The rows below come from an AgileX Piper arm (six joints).
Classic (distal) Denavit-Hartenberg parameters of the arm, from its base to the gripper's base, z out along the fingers. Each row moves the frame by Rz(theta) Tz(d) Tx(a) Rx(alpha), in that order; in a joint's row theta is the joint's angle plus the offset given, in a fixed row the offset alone. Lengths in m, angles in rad.
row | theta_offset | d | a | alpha
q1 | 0 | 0.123 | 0 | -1.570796
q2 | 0.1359 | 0 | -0.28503 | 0
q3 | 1.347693 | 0 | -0.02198 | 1.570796
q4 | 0 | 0.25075 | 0 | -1.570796
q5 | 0 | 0 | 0 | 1.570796
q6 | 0 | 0.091 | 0 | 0
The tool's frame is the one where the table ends.
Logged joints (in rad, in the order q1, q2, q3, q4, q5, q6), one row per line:
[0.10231 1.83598 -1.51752 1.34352 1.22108 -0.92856]
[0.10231 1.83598 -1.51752 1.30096 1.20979 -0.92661]
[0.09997 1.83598 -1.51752 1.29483 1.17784 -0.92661]
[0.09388 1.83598 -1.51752 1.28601 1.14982 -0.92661]
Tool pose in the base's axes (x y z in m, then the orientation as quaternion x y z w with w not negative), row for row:
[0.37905 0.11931 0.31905 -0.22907 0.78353 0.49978 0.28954]
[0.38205 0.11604 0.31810 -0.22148 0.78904 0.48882 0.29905]
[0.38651 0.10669 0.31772 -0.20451 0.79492 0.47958 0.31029]
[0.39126 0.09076 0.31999 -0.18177 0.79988 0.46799 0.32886]
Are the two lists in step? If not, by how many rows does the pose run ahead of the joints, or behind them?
The pose runs 2 rows ahead of the joints: the pose in row i belongs to the joints in row i + 2.
